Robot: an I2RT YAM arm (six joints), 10 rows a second.
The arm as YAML. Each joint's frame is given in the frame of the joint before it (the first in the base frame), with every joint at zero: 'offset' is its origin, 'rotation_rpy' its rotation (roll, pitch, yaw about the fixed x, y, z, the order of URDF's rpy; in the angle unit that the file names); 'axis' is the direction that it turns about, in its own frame. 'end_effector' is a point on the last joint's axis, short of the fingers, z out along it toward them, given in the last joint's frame.
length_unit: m
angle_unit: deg
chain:
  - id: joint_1
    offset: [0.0, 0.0, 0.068]
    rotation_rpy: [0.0, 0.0, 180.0]
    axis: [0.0, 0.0, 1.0]
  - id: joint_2
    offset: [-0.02, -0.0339, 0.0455]
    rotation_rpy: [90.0, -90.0, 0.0]
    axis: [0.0, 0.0, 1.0]
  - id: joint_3
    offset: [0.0, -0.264, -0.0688]
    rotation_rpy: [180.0, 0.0, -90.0]
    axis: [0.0, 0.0, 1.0]
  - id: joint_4
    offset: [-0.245, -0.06, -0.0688]
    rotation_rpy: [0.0, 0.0, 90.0]
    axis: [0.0, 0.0, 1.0]
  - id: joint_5
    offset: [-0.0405, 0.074, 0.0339]
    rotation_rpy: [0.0, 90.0, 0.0]
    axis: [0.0, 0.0, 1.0]
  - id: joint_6
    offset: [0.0, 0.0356, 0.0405]
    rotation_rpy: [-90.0, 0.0, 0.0]
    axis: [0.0, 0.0, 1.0]
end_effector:
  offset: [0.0, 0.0, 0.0]
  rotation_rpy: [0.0, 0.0, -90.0]
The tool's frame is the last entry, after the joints.
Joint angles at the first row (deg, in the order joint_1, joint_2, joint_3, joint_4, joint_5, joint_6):
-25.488, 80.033, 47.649, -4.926, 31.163, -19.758
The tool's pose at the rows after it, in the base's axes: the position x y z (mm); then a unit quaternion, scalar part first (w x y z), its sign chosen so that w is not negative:
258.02 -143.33 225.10 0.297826 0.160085 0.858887 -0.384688
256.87 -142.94 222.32 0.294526 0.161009 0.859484 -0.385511
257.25 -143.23 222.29 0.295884 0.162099 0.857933 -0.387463
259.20 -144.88 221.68 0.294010 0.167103 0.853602 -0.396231
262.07 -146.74 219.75 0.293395 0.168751 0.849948 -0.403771
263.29 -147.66 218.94 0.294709 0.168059 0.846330 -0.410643
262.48 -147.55 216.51 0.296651 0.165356 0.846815 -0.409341
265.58 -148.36 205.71 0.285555 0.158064 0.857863 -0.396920
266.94 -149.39 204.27 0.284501 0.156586 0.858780 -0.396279
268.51 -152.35 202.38 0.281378 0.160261 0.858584 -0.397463
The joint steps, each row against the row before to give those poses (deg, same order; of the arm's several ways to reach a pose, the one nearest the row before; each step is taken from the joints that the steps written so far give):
0.000, 0.014, -0.863, 0.269, -0.138, -0.061
-0.001, 0.022, -0.545, 0.217, 0.264, 0.087
0.002, 0.086, -0.051, 0.436, 0.198, -0.025
-0.002, 0.675, 0.205, 0.866, 1.216, -0.019
0.001, 0.967, 0.099, 1.412, 0.869, -0.347
0.001, 0.381, -0.191, 1.370, 0.594, -0.613
-0.090, -0.001, -0.657, 0.881, -0.430, -0.306
0.000, 1.966, -0.116, -0.171, -1.164, 0.217
-0.080, 0.541, 0.167, 0.263, -0.160, -0.170
-0.354, 0.881, 0.391, 0.263, 0.164, 0.120

